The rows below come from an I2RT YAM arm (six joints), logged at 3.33 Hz.
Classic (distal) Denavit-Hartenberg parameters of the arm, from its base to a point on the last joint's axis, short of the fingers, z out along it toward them. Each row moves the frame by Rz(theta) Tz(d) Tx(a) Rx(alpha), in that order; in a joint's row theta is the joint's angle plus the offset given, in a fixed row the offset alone. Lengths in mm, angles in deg.
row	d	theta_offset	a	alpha
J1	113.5	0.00	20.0	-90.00
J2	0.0	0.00	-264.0	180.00
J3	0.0	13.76	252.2	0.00
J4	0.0	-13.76	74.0	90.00
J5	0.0	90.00	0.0	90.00
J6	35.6	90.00	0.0	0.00
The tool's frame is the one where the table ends.
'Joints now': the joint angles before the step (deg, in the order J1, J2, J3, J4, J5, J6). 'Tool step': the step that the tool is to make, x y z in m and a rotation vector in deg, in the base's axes. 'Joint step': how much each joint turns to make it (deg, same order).
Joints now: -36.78, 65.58, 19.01, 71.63, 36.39, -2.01
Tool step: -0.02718, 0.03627, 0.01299, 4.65, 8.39, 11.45
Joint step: 2.76, -24.74, -0.71, -34.78, -8.54, 2.27
